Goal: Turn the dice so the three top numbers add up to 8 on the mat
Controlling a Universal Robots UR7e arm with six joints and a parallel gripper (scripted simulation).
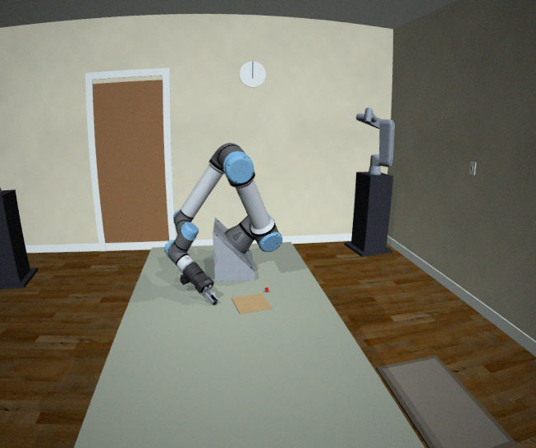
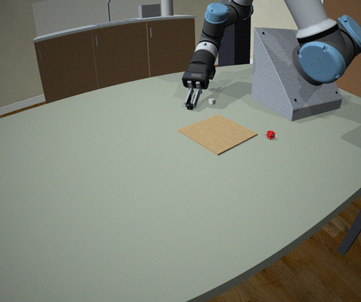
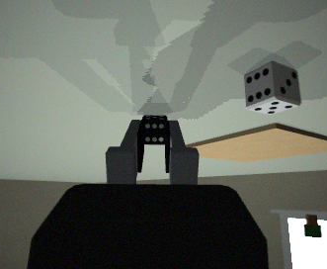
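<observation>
Right now my hand is 7 cm past the white die, 1 cm to the right of it and 1 cm above it. Round my hand: tan mat 16 cm to the left, 4 cm ahead, 2 cm below; red die 26 cm to the left, 5 cm behind, 1 cm below.
</observation>
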